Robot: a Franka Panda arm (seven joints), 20 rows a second.
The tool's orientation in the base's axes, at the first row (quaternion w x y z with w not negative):
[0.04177, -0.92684, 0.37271, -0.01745]
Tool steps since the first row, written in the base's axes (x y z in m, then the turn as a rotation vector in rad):
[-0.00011, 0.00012, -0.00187, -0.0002, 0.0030, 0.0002]
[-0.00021, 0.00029, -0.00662, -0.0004, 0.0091, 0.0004]
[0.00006, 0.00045, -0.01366, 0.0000, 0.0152, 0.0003]
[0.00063, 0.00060, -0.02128, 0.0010, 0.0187, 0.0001]
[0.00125, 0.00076, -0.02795, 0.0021, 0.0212, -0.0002]
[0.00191, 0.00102, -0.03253, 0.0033, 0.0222, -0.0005]
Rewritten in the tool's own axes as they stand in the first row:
[-0.00016, 0.00016, 0.00186, -0.0022, -0.0020, 0.0000]
[-0.00036, 0.00054, 0.00660, -0.0066, -0.0063, 0.0002]
[-0.00028, 0.00087, 0.01364, -0.0105, -0.0110, 0.0007]
[0.00001, 0.00106, 0.02127, -0.0122, -0.0141, 0.0012]
[0.00034, 0.00112, 0.02796, -0.0132, -0.0167, 0.0017]
[0.00063, 0.00089, 0.03258, -0.0130, -0.0182, 0.0021]

